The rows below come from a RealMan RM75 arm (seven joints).
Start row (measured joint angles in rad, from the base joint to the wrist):
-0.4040, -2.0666, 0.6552, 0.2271, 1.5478, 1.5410, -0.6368
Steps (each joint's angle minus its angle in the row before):
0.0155, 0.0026, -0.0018, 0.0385, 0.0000, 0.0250, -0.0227
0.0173, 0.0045, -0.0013, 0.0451, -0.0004, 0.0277, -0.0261
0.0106, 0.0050, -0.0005, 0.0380, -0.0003, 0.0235, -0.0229
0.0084, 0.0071, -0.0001, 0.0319, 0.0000, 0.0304, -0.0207
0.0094, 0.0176, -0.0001, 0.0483, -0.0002, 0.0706, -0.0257
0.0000, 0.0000, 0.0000, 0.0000, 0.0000, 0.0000, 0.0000
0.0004, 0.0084, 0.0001, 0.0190, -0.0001, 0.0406, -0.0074
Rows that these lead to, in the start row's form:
-0.3885, -2.0640, 0.6534, 0.2656, 1.5478, 1.5660, -0.6595
-0.3712, -2.0595, 0.6521, 0.3107, 1.5474, 1.5937, -0.6856
-0.3606, -2.0545, 0.6516, 0.3487, 1.5471, 1.6172, -0.7085
-0.3522, -2.0474, 0.6515, 0.3806, 1.5471, 1.6476, -0.7292
-0.3428, -2.0298, 0.6514, 0.4289, 1.5469, 1.7182, -0.7549
-0.3428, -2.0298, 0.6514, 0.4289, 1.5469, 1.7182, -0.7549
-0.3424, -2.0214, 0.6515, 0.4479, 1.5468, 1.7588, -0.7623

